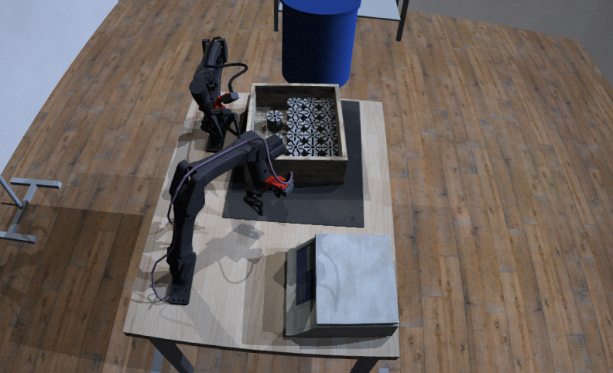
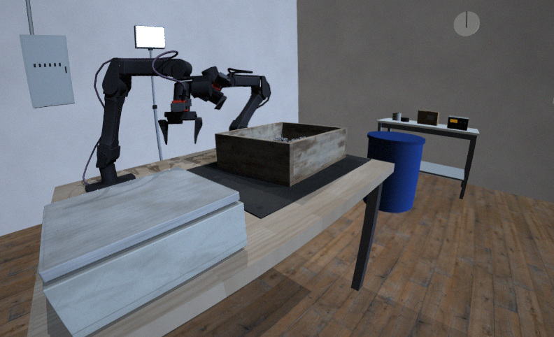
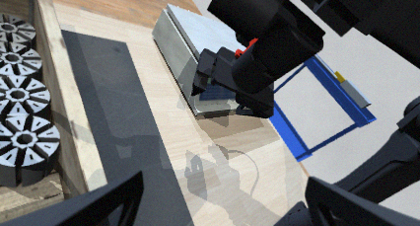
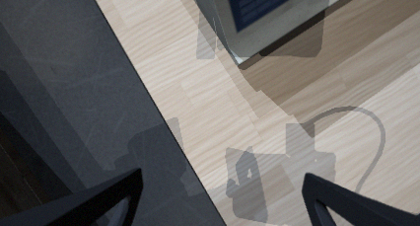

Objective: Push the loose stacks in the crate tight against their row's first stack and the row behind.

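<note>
Now: left hand 250 mm to the right of the wooden crate, 230 mm above it and 210 mm short of it. The rest, counted from my left hand: scale (430 mm ahead, 420 mm to the right, 200 mm below); then dark mat (280 mm below, 230 mm ahead, 200 mm to the left).
</note>
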